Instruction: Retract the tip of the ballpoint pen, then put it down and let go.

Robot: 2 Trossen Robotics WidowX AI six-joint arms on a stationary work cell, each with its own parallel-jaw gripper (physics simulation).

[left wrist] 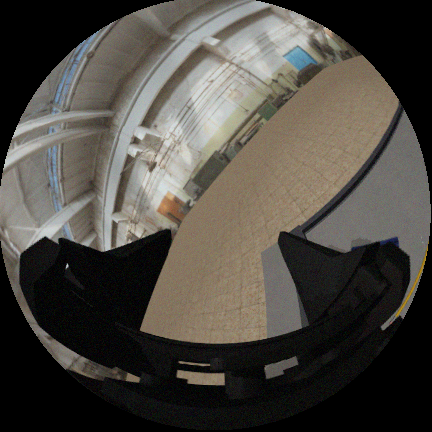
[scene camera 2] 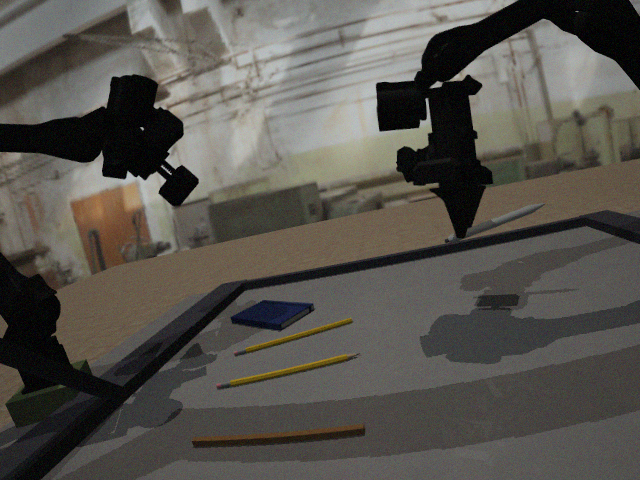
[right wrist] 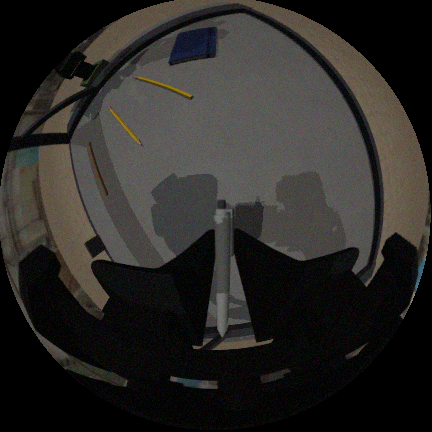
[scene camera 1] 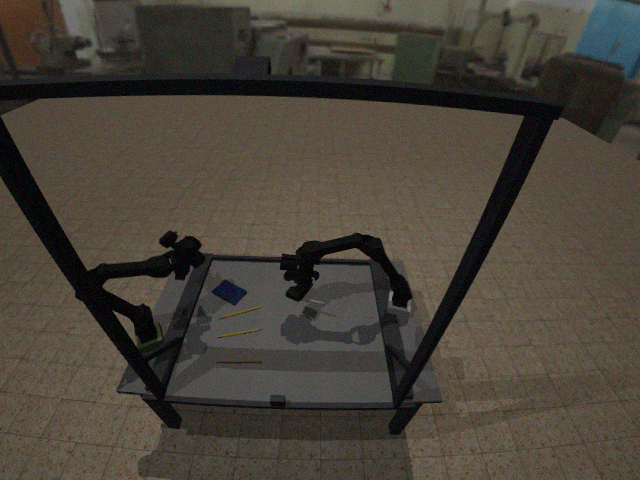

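Seen in the pictures: left gripper, fingertip midpoint: [left wrist: 226, 236] [scene camera 2: 163, 166]; right gripper, fingertip midpoint: [scene camera 2: 462, 237] [right wrist: 223, 234]; left arm's base, link origin: [scene camera 1: 148, 334]; right arm's base, link origin: [scene camera 1: 399, 301].
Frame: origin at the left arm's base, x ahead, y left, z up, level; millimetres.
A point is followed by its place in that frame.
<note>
The ballpoint pen [scene camera 1: 316, 301] @(x 660, y -234, z 94 mm) [scene camera 2: 504, 220] @(x 650, y -226, z 86 mm) [right wrist: 223, 270] @(x 634, y -190, z 82 mm) has a grey barrel, a paler tapered end and a dark push button. My right gripper [scene camera 1: 296, 295] @(x 620, y -172, z 67 mm) [scene camera 2: 461, 235] @(x 620, y -172, z 67 mm) [right wrist: 223, 234] @(x 620, y -172, z 67 mm) is shut on the pen near its button end and holds it above the table. In the right wrist view the button points up the picture and the tapered end points down. In scene camera 2 the tapered end tilts up to the right. Whether the writing point sticks out is too small to tell. My left gripper [scene camera 1: 180, 276] [scene camera 2: 177, 186] [left wrist: 226, 236] @(x 259, y 178, z 282 mm) is open and empty, raised at the left.
A blue notebook [scene camera 1: 229, 292] @(x 378, y 88, z -28 mm) [scene camera 2: 271, 314] @(x 377, y 74, z -28 mm) [right wrist: 194, 46] @(x 401, y 72, z -28 mm) lies at the table's back left. Two yellow pencils [scene camera 1: 240, 312] @(x 385, y -41, z -34 mm) [scene camera 2: 289, 370] @(x 347, y -143, z -34 mm) [right wrist: 165, 86] @(x 414, y -46, z -34 mm) and a brown stick [scene camera 1: 238, 362] @(x 292, y -265, z -36 mm) [scene camera 2: 279, 436] @(x 301, y -268, z -33 mm) [right wrist: 98, 169] @(x 313, y -266, z -39 mm) lie left of centre. A dark raised edge [scene camera 1: 385, 335] @(x 872, y -458, z -20 mm) borders the table.
</note>
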